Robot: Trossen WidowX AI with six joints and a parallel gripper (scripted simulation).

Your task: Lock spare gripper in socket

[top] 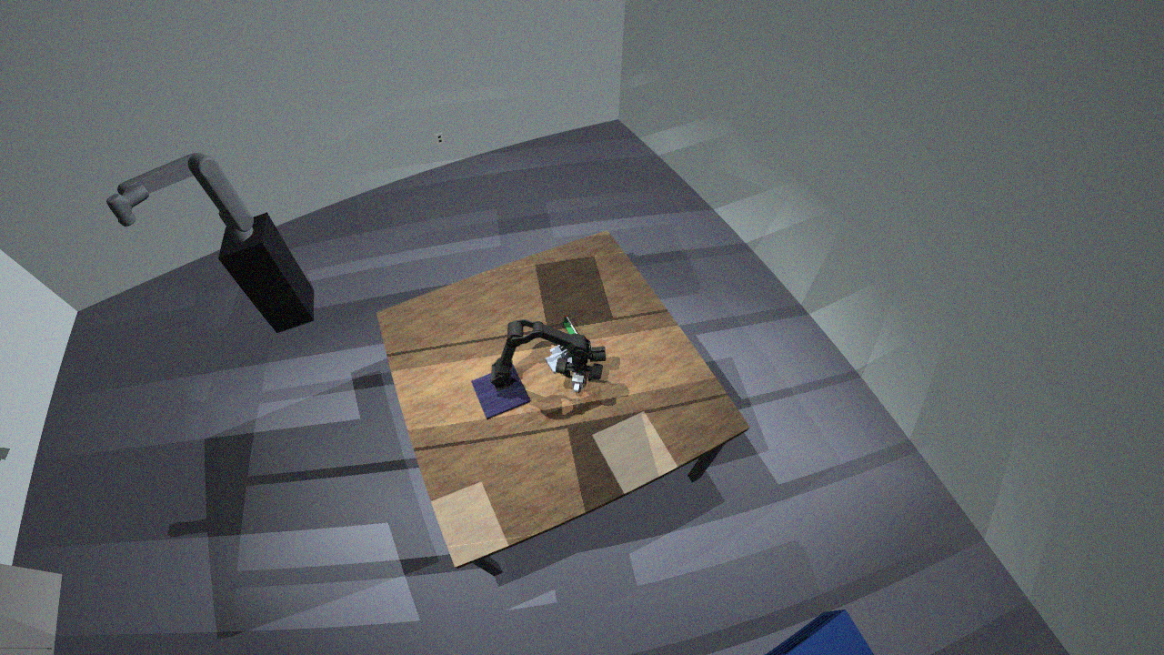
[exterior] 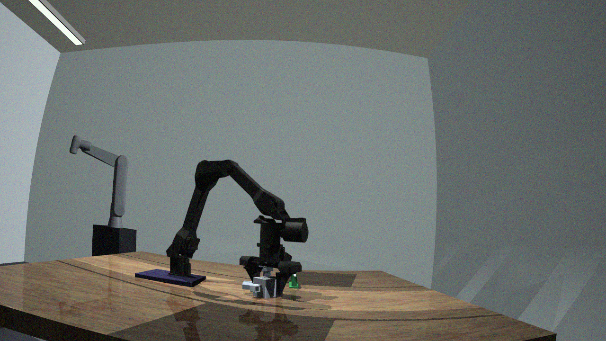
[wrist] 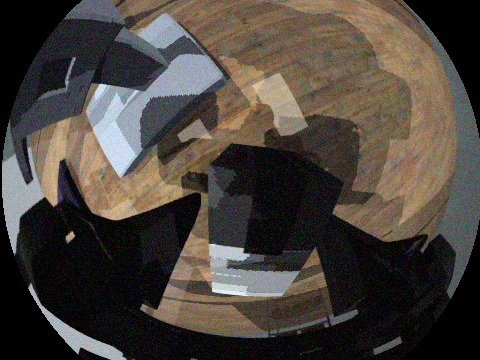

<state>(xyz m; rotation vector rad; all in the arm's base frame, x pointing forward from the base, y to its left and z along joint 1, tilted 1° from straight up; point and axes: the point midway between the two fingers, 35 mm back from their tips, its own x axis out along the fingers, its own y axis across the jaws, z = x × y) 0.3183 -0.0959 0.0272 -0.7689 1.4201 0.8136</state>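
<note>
Now: gripper tip 4 cm past the grey mount, 12 cm to the right of it and 4 cm below it. Round my gripper tip: green pin cradle 6 cm ahead, 24 cm to the left, 1 cm above; spare gripper 1 cm behind, 1 cm to the right, 2 cm above.
</note>
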